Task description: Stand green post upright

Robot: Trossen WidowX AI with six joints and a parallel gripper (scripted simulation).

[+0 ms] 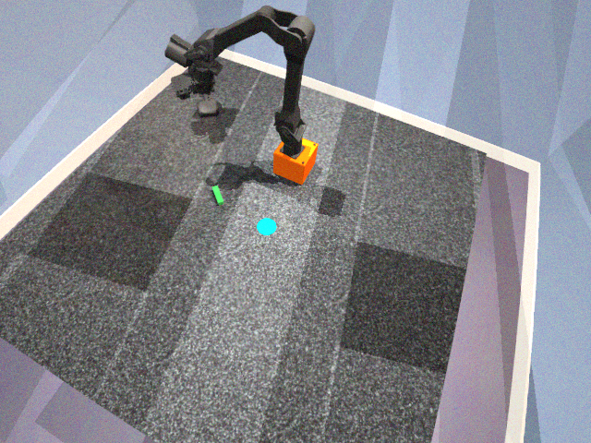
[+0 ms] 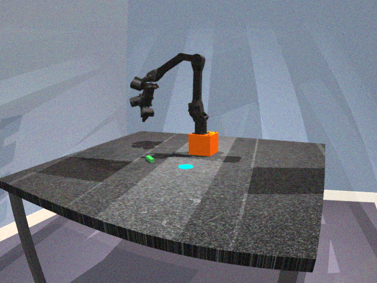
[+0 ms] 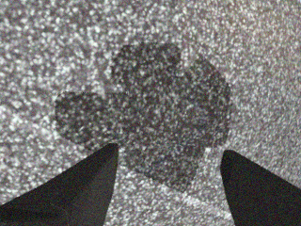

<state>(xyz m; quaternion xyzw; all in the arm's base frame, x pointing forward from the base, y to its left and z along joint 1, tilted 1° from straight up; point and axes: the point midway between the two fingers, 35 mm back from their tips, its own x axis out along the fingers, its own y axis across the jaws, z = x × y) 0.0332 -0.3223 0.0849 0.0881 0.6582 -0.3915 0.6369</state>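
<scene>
The green post is 210 mm ahead of my gripper tip, 200 mm to the left of it and 140 mm below it. The rest, counted from my gripper tip: cyan circle: 390 mm to the left, 210 mm ahead, 150 mm below.
</scene>
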